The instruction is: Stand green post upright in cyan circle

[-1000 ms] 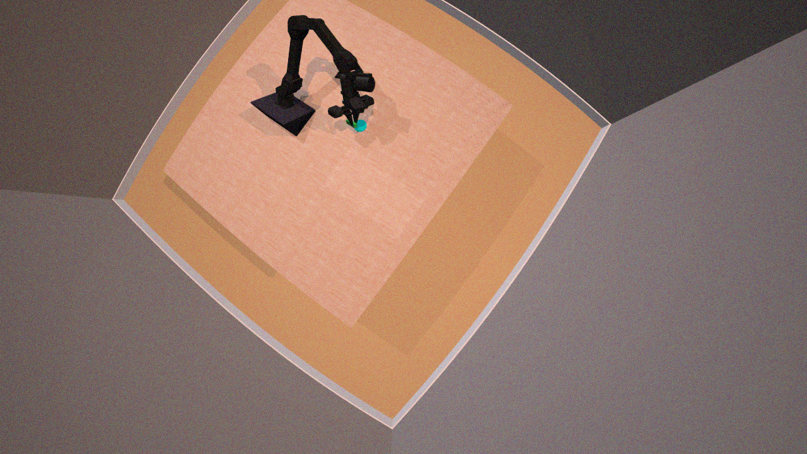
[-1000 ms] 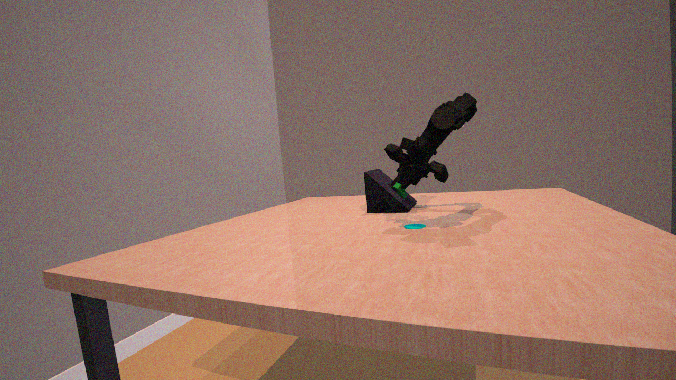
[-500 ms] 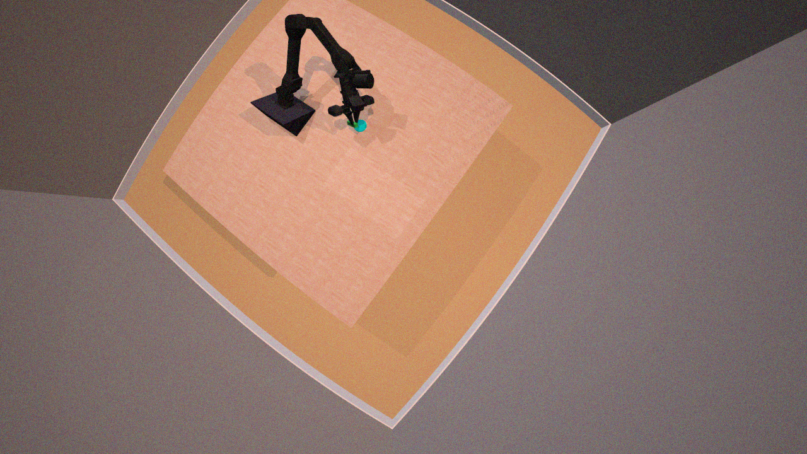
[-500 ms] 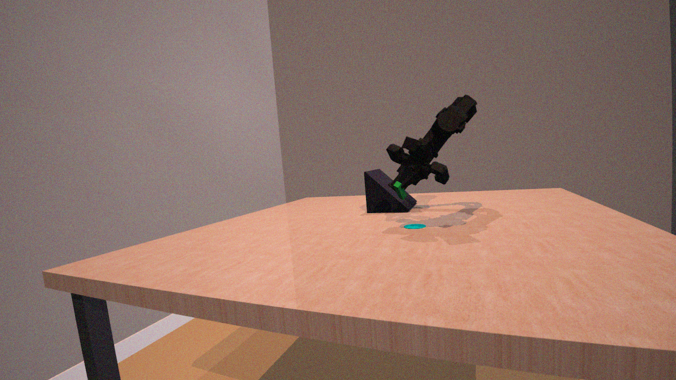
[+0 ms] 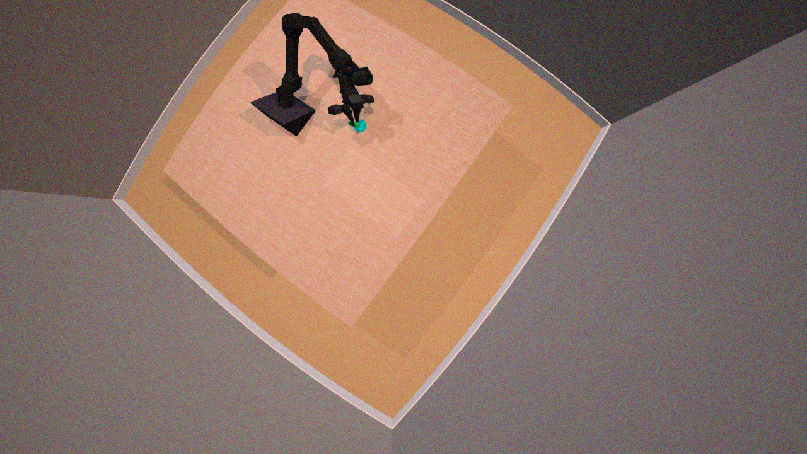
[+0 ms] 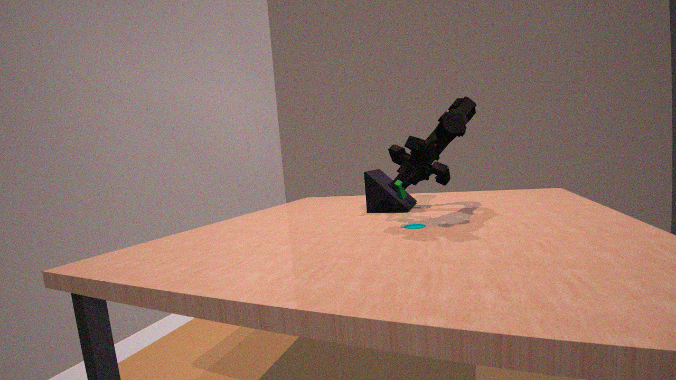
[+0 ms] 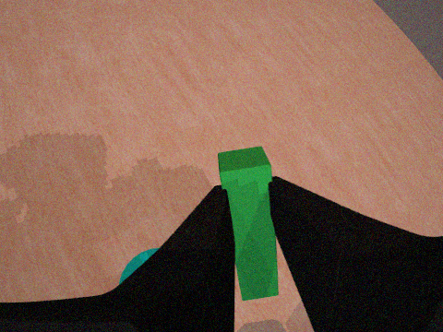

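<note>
Now: the cyan circle 120 mm below my gripper tip, 30 mm to the left of it and 20 mm behind it. Also, from my gripper tip: green post (10 mm below, 10 mm behind).
</note>
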